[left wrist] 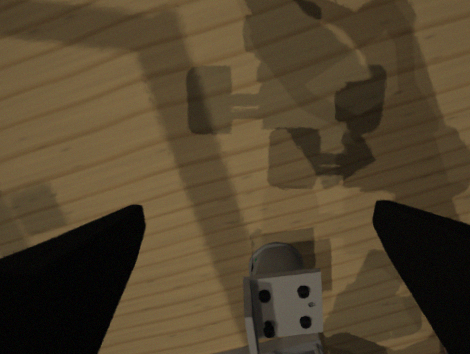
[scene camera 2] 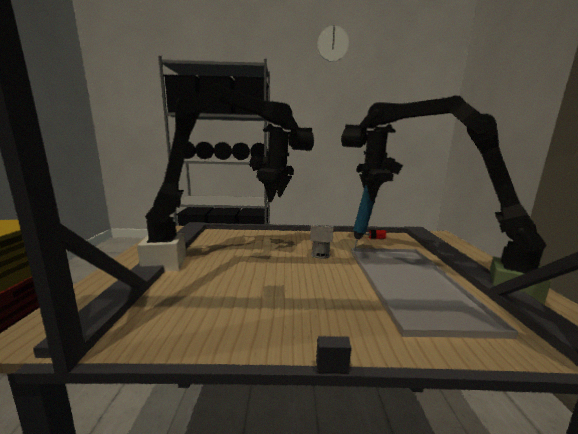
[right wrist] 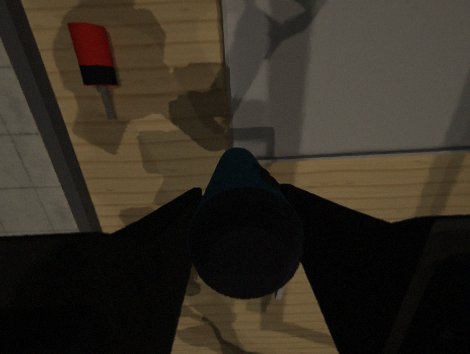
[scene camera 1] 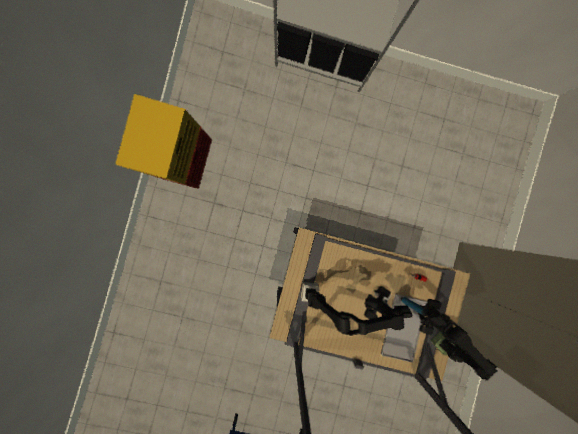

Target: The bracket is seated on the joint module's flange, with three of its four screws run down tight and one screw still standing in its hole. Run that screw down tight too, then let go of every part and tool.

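Seen in the pictures: left gripper, between the fingertips: (left wrist: 259,214) (scene camera 2: 275,199); right gripper, between the fingertips: (scene camera 2: 370,198) (right wrist: 240,193) (scene camera 1: 419,309); left arm's base, origin of its link: (scene camera 2: 162,238) (scene camera 1: 310,293); right arm's base, origin of its link: (scene camera 2: 519,267) (scene camera 1: 445,344).
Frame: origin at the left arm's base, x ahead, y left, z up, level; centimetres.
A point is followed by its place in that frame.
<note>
The grey bracket (left wrist: 285,305) @[z -1.5, x 48.0, y 2.4 cm] sits on the round joint module (left wrist: 276,257) @[z -5.5, x 45.4, y 3.1 cm] on the wooden table; its top face shows several dark screw heads and one small pale dot. It also shows in scene camera 2 (scene camera 2: 321,242) @[z -2.6, x 47.3, y -0.8 cm]. My left gripper (scene camera 2: 279,187) is open and empty, high above and left of the bracket. My right gripper (scene camera 2: 375,182) is shut on the blue-handled screwdriver (scene camera 2: 363,212) @[z 6.7, x 60.8, y 0.4 cm], which hangs tip down over the near corner of the grey mat, right of the bracket. In the right wrist view the handle (right wrist: 245,228) @[z 15.6, x 64.6, y 1.5 cm] fills the space between my fingers.
A red-and-black tool (right wrist: 94,57) @[z -4.9, x 74.1, y 15.5 cm] lies on the table near the back rail (scene camera 2: 376,232) @[z -5.3, x 73.4, y 15.2 cm]. A grey mat (scene camera 2: 427,289) @[z -7.7, x 69.3, y -22.8 cm] covers the right part of the table. A small dark block (scene camera 2: 333,354) @[z -4.0, x 37.4, y -45.6 cm] stands at the front edge. A shelf unit (scene camera 2: 219,139) stands behind.
</note>
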